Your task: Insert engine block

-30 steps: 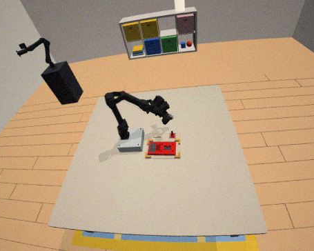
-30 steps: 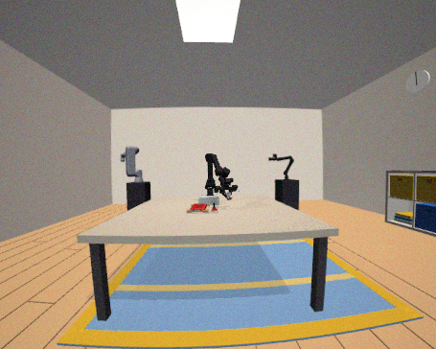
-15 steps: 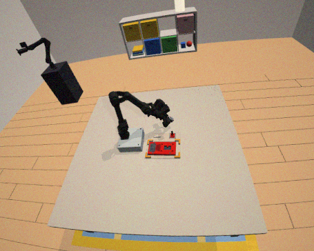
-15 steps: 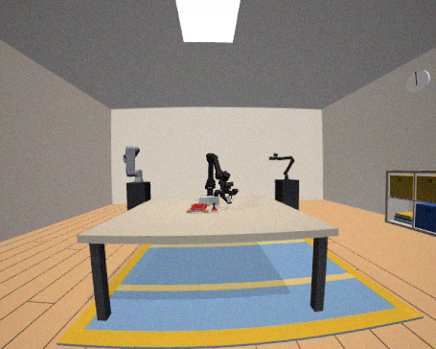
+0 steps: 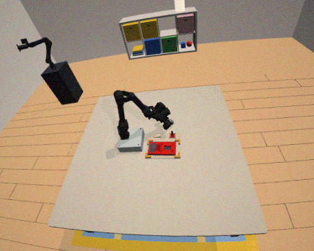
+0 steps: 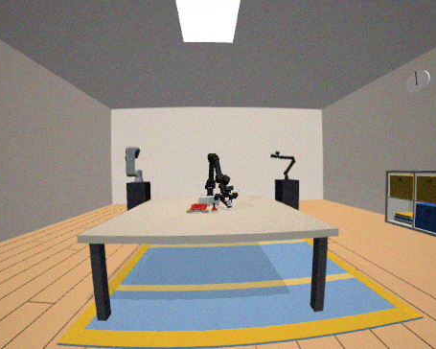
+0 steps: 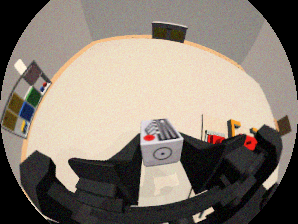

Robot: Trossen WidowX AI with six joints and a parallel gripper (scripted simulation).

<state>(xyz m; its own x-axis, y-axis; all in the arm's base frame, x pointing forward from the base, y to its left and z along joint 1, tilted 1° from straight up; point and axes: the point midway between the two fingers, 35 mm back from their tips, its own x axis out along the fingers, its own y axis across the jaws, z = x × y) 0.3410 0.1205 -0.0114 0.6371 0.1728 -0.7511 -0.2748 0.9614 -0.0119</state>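
My gripper tip is 10 mm to the left of the engine block, 10 mm below it and 10 mm past it.
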